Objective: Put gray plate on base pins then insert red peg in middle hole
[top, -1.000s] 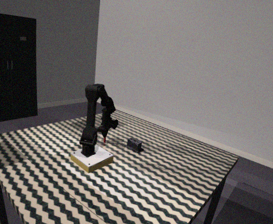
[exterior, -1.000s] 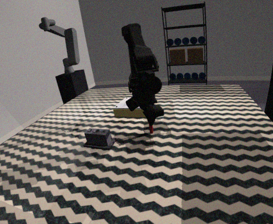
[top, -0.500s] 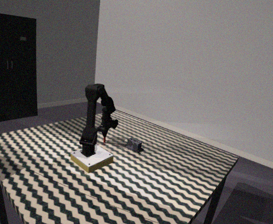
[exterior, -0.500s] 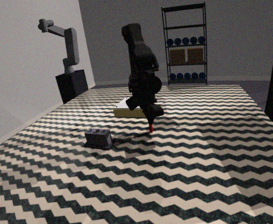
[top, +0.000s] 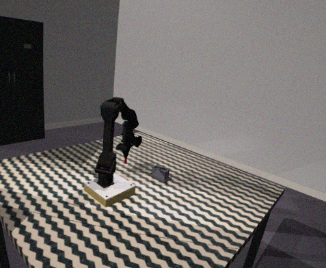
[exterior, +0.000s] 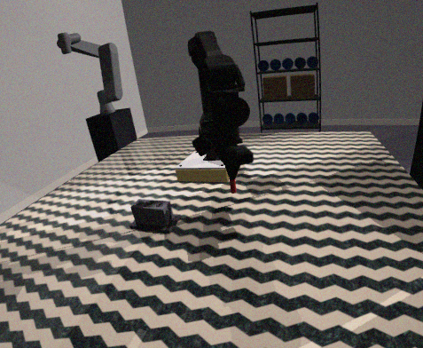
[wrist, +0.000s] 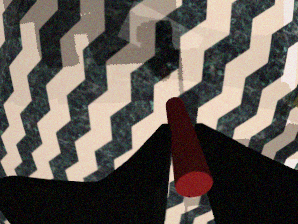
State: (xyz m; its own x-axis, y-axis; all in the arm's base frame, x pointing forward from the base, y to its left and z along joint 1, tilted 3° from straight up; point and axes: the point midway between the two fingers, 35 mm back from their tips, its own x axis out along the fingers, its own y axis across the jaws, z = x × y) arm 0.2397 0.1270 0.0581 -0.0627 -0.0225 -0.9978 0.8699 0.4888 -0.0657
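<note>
My gripper tip is 19 cm to the left of the gray plate, 10 cm short of it and 4 cm above it. The rest, counted from my gripper tip: base 19 cm to the right, 10 cm ahead, 8 cm below; then red peg right at my gripper tip.
</note>
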